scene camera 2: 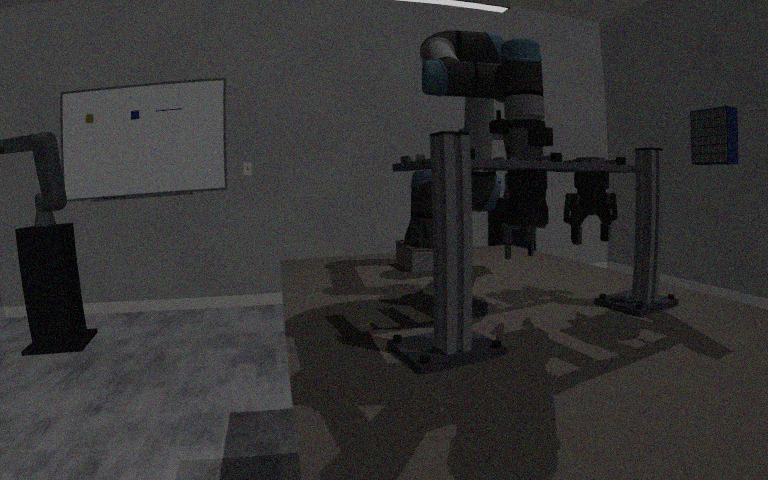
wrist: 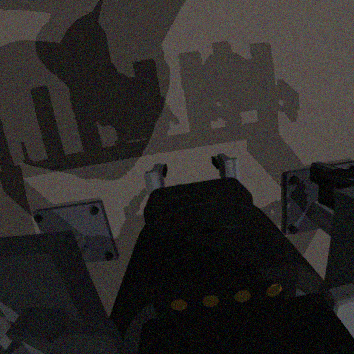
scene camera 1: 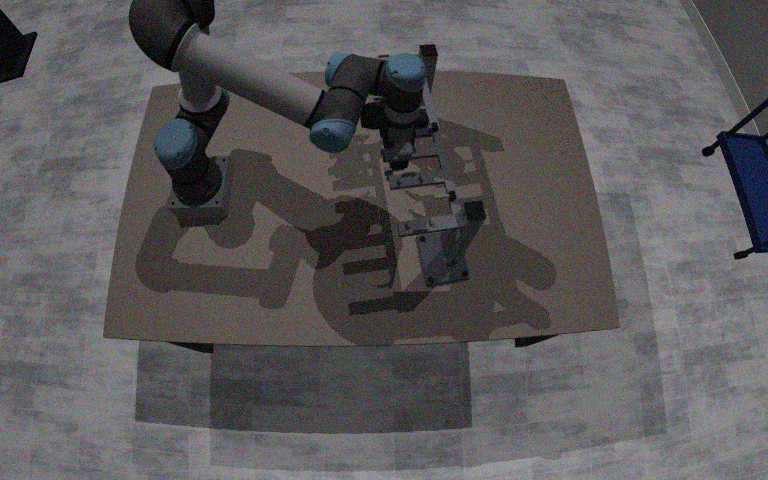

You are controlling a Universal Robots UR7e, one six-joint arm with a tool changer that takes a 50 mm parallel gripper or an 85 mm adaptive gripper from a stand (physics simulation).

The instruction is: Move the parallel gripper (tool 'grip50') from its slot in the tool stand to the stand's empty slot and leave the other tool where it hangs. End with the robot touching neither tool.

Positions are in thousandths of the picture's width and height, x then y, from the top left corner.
Labels:
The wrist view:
parallel gripper: 578, 699
tool stand: 148, 804

